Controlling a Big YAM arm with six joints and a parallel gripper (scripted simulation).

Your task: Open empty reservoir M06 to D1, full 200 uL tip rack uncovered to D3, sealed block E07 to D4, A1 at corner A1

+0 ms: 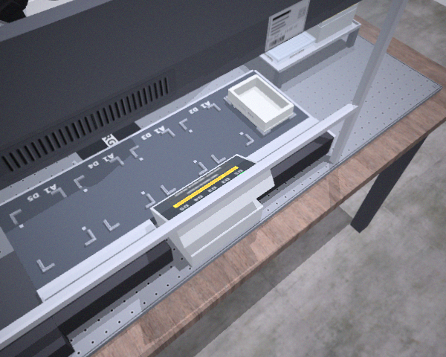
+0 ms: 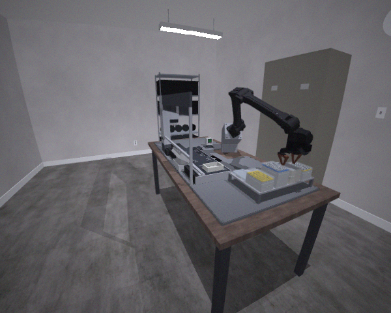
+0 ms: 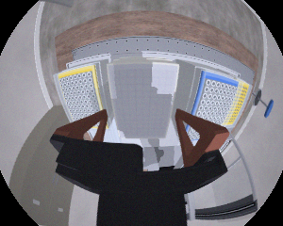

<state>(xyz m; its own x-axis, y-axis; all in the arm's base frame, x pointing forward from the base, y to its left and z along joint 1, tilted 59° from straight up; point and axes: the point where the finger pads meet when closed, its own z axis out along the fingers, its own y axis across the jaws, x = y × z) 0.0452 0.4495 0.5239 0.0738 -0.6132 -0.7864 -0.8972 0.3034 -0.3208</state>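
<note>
The sealed deep-well block lies 30 mm below my hand. Round my hand: clear flat plate: 230 mm ahead, 120 mm to the right, 80 mm below; then yellow tip rack: 100 mm behind, 50 mm below, 10 mm to the right; then shelf: 100 mm below, 60 mm to the right, 60 mm ahead.
</note>
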